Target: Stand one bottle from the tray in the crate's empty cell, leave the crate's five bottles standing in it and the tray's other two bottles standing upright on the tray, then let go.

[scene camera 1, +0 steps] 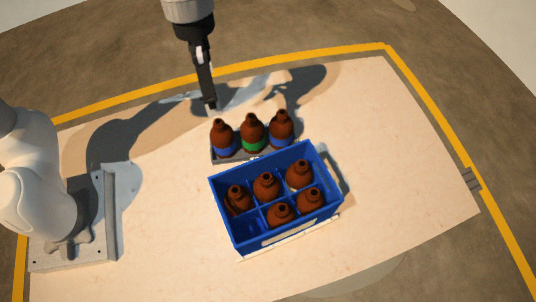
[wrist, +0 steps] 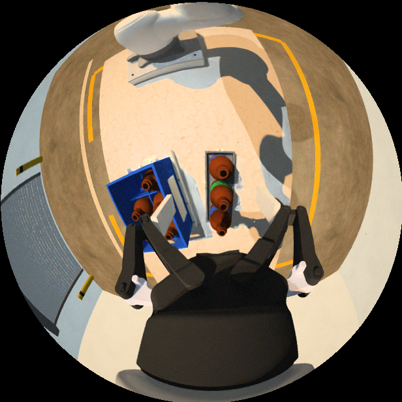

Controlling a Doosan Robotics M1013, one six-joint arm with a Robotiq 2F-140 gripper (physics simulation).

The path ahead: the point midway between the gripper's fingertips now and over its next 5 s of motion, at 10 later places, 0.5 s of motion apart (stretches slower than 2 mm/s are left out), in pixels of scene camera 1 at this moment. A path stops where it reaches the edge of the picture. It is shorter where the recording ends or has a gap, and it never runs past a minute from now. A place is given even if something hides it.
The gripper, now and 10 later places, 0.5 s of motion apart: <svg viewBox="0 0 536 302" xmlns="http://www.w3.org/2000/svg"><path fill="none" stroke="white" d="M211 92L215 110L218 119L239 113L246 104L231 107L217 112L218 116L219 118L219 118L218 115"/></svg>
